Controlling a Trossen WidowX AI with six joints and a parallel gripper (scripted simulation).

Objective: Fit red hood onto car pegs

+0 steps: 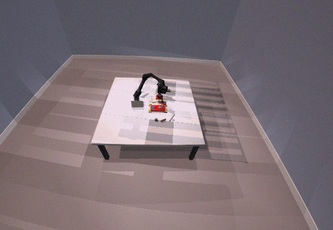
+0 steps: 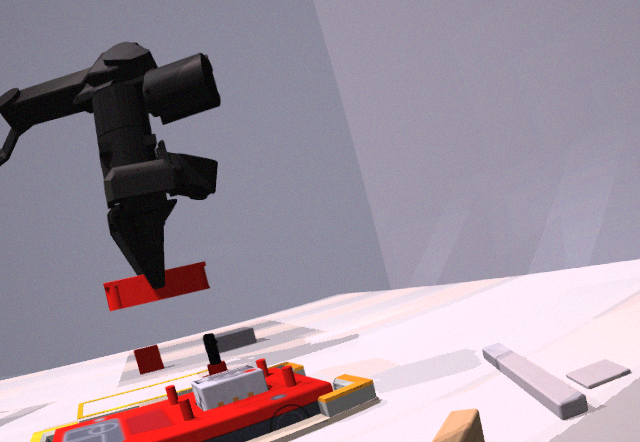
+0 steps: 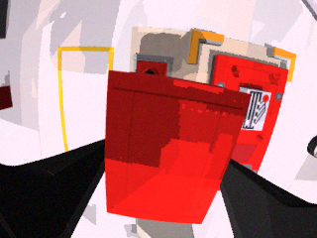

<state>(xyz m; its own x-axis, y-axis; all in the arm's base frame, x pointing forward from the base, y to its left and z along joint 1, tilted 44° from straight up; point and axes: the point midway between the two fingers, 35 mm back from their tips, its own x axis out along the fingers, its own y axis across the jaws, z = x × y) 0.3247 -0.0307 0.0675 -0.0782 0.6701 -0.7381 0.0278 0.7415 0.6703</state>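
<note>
My gripper tip is 20 mm short of the grey engine block, 110 mm to the left of it and 90 mm above it. Also, from my gripper tip: yellow-cornered jig: 10 mm behind, 80 mm to the right, 110 mm below; red hood: 10 mm above; long grey bar: 180 mm ahead, 260 mm to the right, 110 mm below.
</note>
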